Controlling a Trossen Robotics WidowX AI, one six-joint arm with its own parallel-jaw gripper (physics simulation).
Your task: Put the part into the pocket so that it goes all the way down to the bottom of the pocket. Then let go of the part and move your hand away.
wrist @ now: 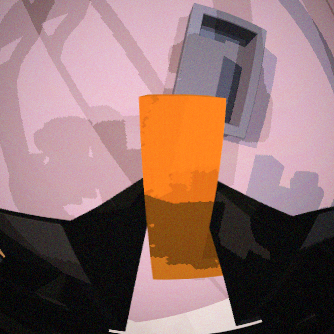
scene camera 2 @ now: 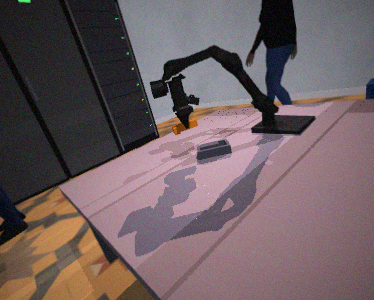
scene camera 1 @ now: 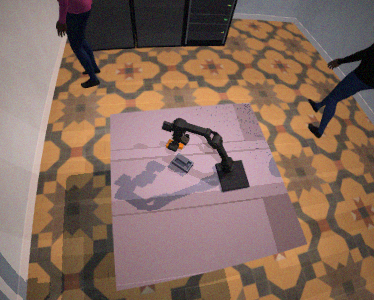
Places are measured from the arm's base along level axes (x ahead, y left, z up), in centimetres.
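Where they show: gripper, fingertip midpoint: [wrist: 176, 184] [scene camera 2: 186, 127] [scene camera 1: 176, 145]; arm's base at its link origin: [scene camera 2: 268, 123] [scene camera 1: 226, 169].
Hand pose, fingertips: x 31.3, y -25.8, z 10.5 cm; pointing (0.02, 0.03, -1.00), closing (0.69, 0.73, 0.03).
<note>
Things, the pixels of their top centre, and the offset from my fingertips. Level surfaces: height alone.
- orange part at its top centre: [wrist: 212, 224] [scene camera 2: 184, 122] dx +1.5, dy +0.6, dz +2.8 cm
- grey pocket block at its top centre: [wrist: 223, 67] [scene camera 2: 212, 145] [scene camera 1: 183, 161] dx -2.1, dy +9.9, dz -9.2 cm
- pink table top at its surface level: dz -12.8 cm
An orange part [scene camera 1: 170, 147] [scene camera 2: 178, 130] [wrist: 182, 145] is between the fingers of my gripper [scene camera 1: 176, 144] [scene camera 2: 185, 126] [wrist: 176, 184], which is shut on it. The part is held above the table, apart from the grey pocket block [scene camera 1: 178, 163] [scene camera 2: 214, 153] [wrist: 200, 65]. The block lies on the table, nearer the camera than the part in both scene views. In the wrist view it is beyond the part's far end, up and to the right, with its near left portion hidden by the part. The pocket shows a dark crosswise slot and a lengthwise slot. The part's underside is hidden.
The pink table top [scene camera 1: 165, 250] [scene camera 2: 300, 215] carries the arm's black base plate [scene camera 1: 233, 181] [scene camera 2: 284, 124], right of the block in the scene views. Shadows of the arm fall across the table. Dark cabinets [scene camera 1: 160, 22] [scene camera 2: 37, 85] and people stand beyond the table.
</note>
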